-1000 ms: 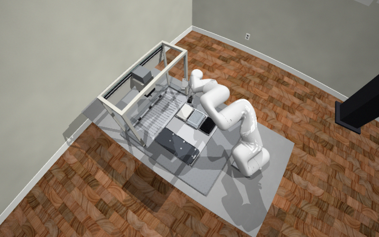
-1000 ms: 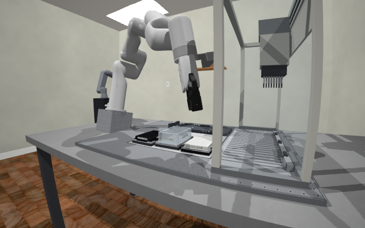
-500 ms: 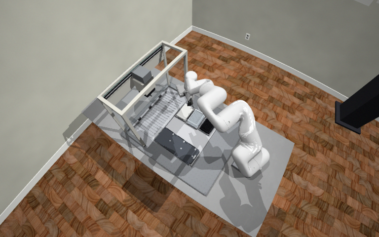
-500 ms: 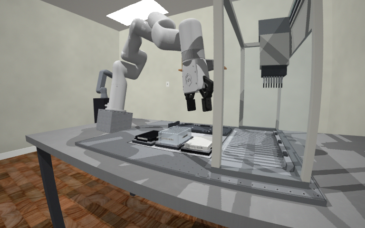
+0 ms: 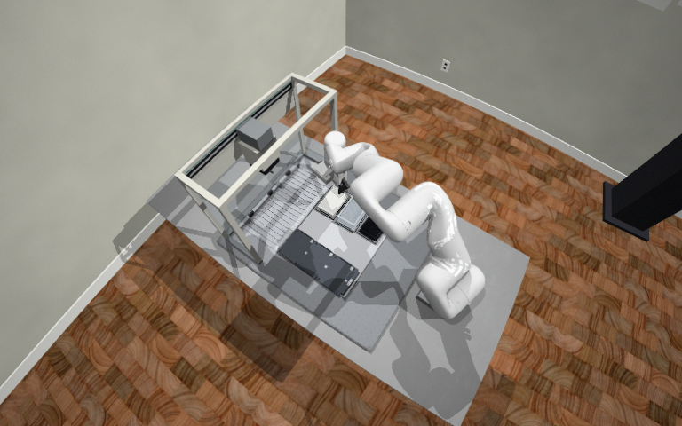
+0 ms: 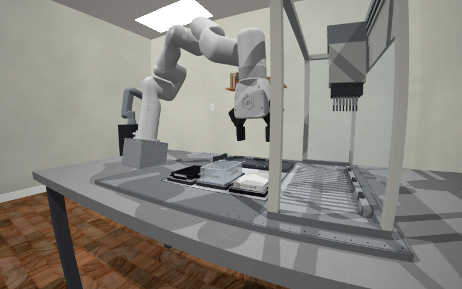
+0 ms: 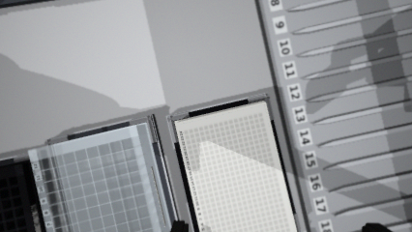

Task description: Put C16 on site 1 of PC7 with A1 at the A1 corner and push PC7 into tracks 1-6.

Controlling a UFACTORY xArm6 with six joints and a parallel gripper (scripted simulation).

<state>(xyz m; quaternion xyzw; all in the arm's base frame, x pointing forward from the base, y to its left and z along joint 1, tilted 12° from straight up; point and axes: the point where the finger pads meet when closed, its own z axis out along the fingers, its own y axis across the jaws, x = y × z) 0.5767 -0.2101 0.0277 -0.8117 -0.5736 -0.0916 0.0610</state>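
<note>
Now: the white 384-well plate C16 10 mm to the left of my hand and 120 mm below it. From my hand the other things lie so: clear deep-well block C51: 110 mm behind, 30 mm to the left, 110 mm below; nest S3: 10 mm to the left, 140 mm below; frame post: 80 mm ahead, 160 mm to the right, 100 mm above.
</note>
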